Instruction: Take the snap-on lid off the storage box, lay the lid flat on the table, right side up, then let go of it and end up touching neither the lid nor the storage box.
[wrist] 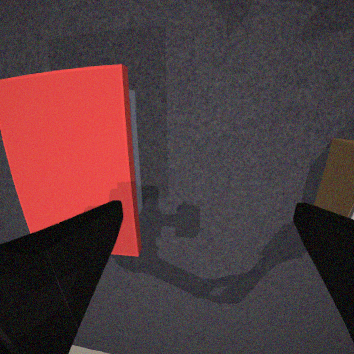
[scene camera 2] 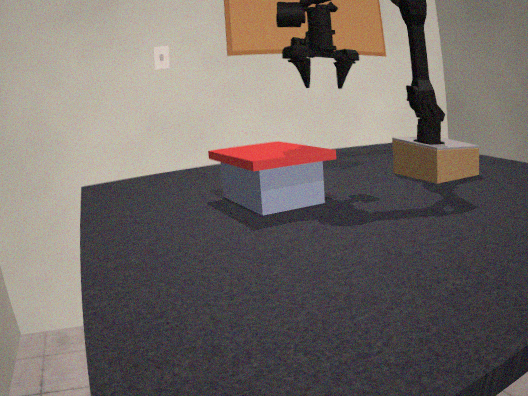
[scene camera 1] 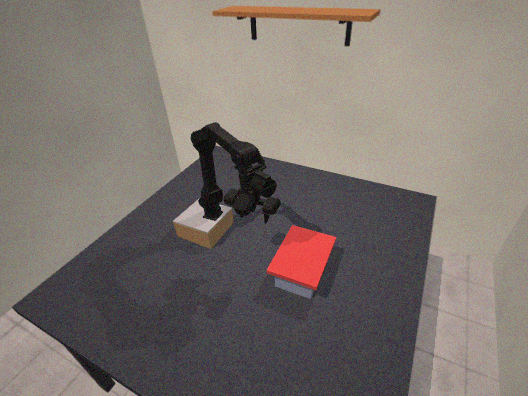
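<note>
The storage box [scene camera 1: 294, 287] [scene camera 2: 292, 187] [wrist: 136, 150] is blue-grey and stands upright on the dark table [scene camera 1: 200, 320] [scene camera 2: 300, 300] [wrist: 240, 100]. Its red lid [scene camera 1: 302, 256] [scene camera 2: 270, 152] [wrist: 70, 145] sits level on top and overhangs the walls. My gripper [scene camera 1: 254, 218] [scene camera 2: 324, 87] [wrist: 208, 210] is open and empty, its fingers pointing down. It hangs well above the lid's height, off to the side of the box towards the arm's base, and touches neither lid nor box. In the wrist view the left finger covers a corner of the lid.
The arm's base stands on a wooden block [scene camera 1: 220, 232] [scene camera 2: 415, 162] [wrist: 337, 175] with a pale top, apart from the box. An orange-brown wall shelf [scene camera 1: 295, 13] [scene camera 2: 250, 30] is high on the wall behind. A small wall plate [scene camera 2: 161, 57] shows in scene camera 2.
</note>
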